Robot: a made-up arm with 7 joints. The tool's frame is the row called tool.
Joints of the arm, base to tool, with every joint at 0 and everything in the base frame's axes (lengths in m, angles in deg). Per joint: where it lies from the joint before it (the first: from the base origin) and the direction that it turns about. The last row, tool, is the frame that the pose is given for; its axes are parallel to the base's.
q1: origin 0 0 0.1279 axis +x
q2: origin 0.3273 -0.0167 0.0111 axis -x
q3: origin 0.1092 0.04 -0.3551 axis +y
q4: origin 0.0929 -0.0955 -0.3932 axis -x
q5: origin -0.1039 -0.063 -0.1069 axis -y
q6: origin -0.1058 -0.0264 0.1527 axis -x
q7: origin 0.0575 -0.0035 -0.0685 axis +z
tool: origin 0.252 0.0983 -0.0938
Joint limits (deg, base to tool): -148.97..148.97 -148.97..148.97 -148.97..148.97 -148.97..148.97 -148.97..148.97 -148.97..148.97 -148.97..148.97
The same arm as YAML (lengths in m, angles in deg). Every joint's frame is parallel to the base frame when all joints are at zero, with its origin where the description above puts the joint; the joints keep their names.
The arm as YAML. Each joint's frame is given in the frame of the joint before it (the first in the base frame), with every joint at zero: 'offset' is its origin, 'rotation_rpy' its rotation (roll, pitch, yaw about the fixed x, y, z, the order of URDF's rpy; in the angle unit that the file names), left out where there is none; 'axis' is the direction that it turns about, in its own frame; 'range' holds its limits. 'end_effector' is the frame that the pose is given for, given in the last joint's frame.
length_unit: m
angle_unit: deg
chain:
  - id: q1
    offset: [0.0, 0.0, 0.1279]
    axis: "+x"
    range: [-148.97, 148.97]
  - id: q2
    offset: [0.3273, -0.0167, 0.0111]
    axis: "-x"
    range: [-148.97, 148.97]
  - id: q3
    offset: [0.1092, 0.04, -0.3551]
    axis: "+y"
    range: [-148.97, 148.97]
  - id: q4
    offset: [0.0929, -0.0955, -0.3932]
    axis: "-x"
    range: [-148.97, 148.97]
  - id: q5
    offset: [-0.1039, -0.063, -0.1069]
    axis: "-y"
    range: [-148.97, 148.97]
  - id: q6
    offset: [-0.1058, -0.0264, 0.1527]
    axis: "-x"
    range: [-148.97, 148.97]
  - id: q7
    offset: [0.0575, -0.0035, -0.0685]
    axis: "+z"
    range: [-148.97, 148.97]
end_effector:
  offset: [0.252, 0.0983, -0.0938]

